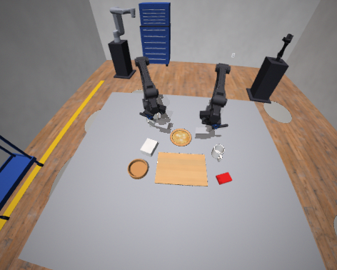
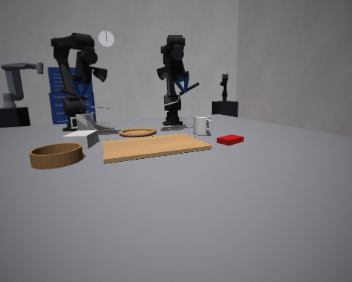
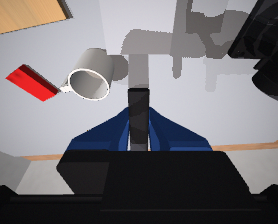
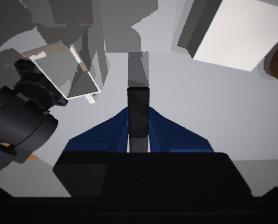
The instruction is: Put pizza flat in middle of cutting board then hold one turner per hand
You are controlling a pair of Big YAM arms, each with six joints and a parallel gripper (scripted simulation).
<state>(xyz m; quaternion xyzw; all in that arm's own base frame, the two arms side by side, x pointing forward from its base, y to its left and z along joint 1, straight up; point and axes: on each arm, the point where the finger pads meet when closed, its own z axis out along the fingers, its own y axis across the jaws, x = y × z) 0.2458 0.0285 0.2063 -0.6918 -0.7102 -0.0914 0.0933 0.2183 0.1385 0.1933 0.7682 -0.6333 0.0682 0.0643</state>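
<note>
My right gripper is now 26 cm to the right of the pizza and 19 cm above it. Also, from my right hand: wooden cutting board 28 cm ahead, 30 cm to the left, 19 cm below; wooden bowl 35 cm ahead, 18 cm below.
</note>
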